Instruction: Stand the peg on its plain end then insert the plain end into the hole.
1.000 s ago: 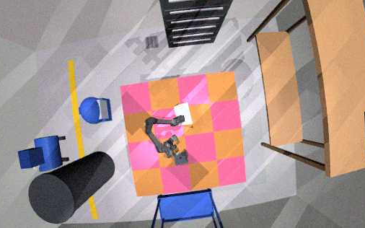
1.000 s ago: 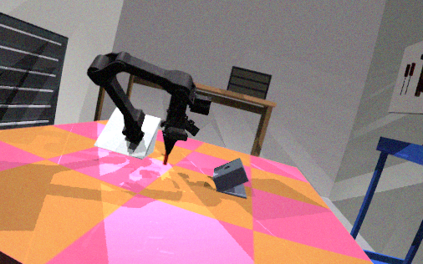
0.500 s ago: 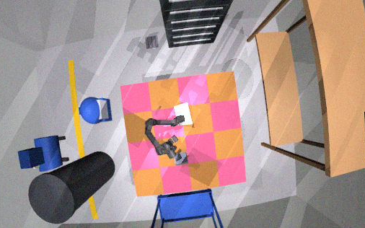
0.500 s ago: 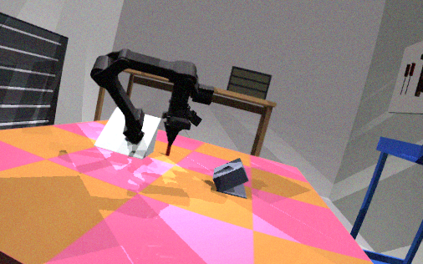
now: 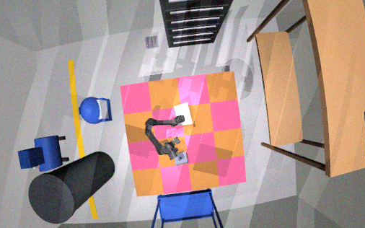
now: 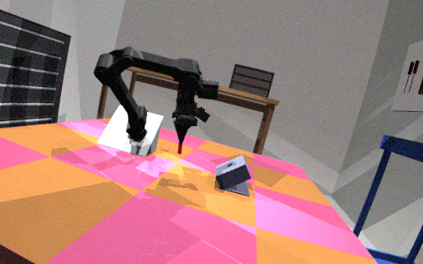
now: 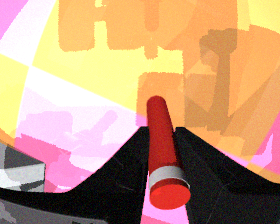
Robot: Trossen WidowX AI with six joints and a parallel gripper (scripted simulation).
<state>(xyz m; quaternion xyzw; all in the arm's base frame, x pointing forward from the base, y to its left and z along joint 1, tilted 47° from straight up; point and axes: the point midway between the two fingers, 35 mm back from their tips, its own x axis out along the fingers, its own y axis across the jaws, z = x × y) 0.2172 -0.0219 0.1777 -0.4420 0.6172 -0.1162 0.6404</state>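
Now: gripper tip 200 mm short of the grey sloped panel, 70 mm to the right of it and 70 mm above it. Round my gripper tip: red peg 20 mm above.
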